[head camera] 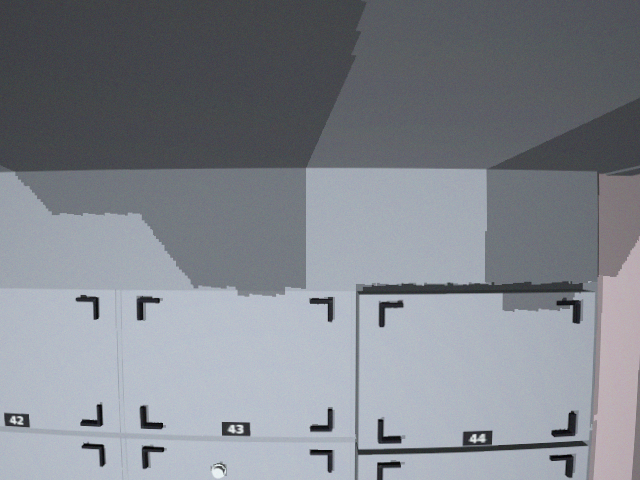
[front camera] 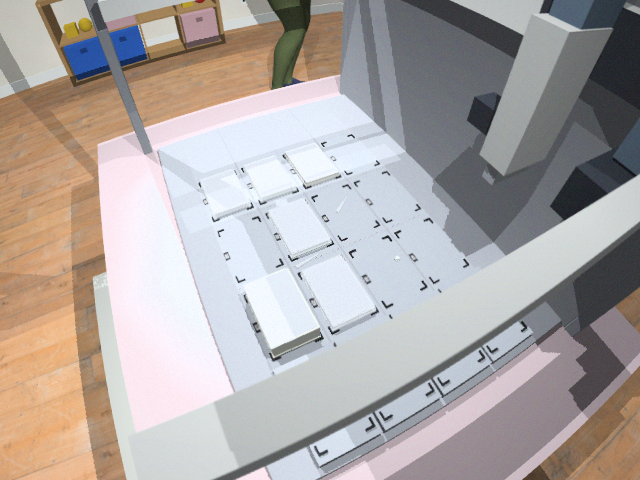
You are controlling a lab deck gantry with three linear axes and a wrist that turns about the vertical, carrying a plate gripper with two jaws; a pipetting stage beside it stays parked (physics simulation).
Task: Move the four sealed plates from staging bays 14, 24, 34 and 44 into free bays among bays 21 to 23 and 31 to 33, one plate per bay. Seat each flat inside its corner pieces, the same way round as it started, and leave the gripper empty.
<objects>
A tall box shows in the front camera view (pixel 287 323); in the head camera view it is out of frame. The same spot on a staging bay 44: (front camera: pixel 508 339) is (head camera: pixel 571 369).
</objects>
